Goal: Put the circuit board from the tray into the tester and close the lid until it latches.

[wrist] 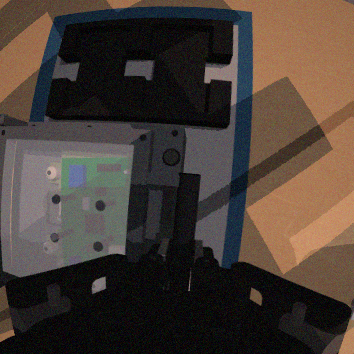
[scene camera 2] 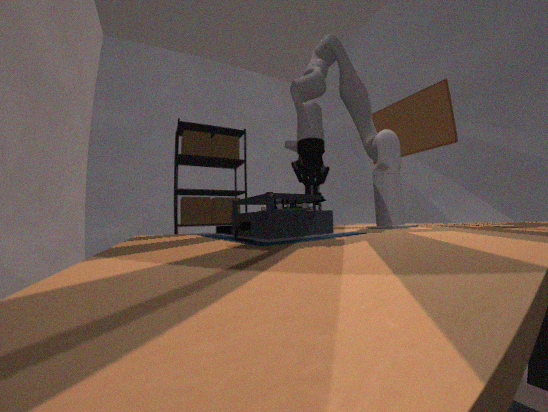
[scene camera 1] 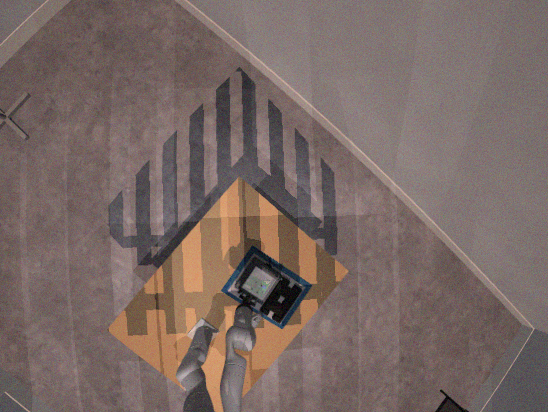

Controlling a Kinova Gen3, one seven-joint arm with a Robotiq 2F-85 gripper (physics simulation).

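The grey tester (scene camera 2: 285,225) (wrist: 167,175) stands on a blue-edged mat (scene camera 1: 297,313) (scene camera 2: 270,243) (wrist: 244,100). The green circuit board (wrist: 95,200) lies inside it, seen through the lid's clear window. The lid (scene camera 2: 270,198) (wrist: 75,132) is lowered over the board, nearly level; in scene camera 2 a gap with pins shows between it and the tester's body. My gripper (scene camera 1: 245,300) (scene camera 2: 314,195) (wrist: 181,251) points down and is shut on the lid's black handle bar (wrist: 189,200). The black tray (scene camera 1: 292,295) (wrist: 175,107) beside the tester holds no board. The latch cannot be made out.
The arm (scene camera 1: 232,370) (scene camera 2: 355,85) reaches over the wooden table (scene camera 1: 240,200) (scene camera 2: 280,320) from its base (scene camera 2: 387,195). A shelf unit (scene camera 2: 176,175) with boxes stands behind the table, and an orange-brown panel (scene camera 2: 425,120) is at the back right. Striped shadows cross the table.
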